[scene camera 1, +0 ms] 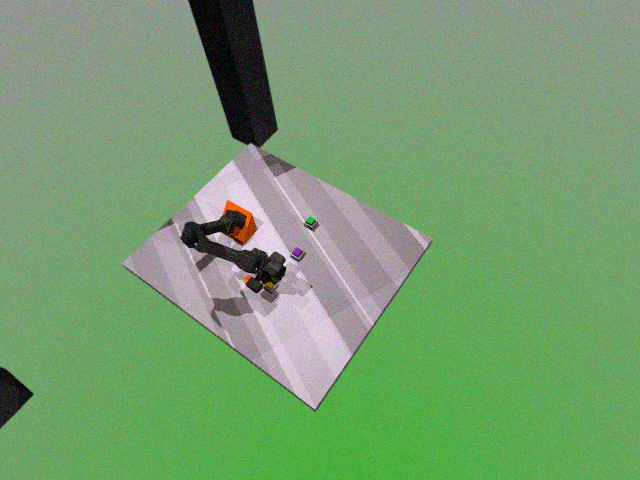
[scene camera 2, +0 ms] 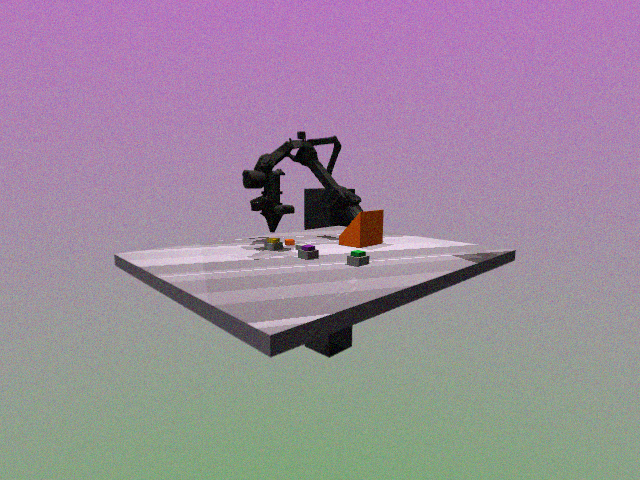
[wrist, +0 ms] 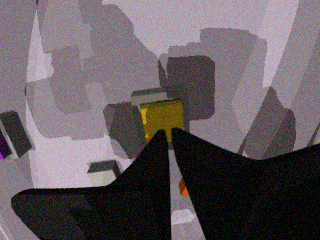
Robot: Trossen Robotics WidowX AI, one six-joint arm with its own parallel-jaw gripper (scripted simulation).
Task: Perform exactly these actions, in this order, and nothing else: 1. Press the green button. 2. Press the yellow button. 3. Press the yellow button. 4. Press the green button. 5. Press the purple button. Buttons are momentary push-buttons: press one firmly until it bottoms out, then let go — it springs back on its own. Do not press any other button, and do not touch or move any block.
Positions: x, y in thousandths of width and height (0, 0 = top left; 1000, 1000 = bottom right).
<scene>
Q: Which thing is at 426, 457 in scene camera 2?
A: The gripper.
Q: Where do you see a yellow button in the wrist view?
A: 523, 481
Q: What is the gripper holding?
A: Nothing.
</scene>
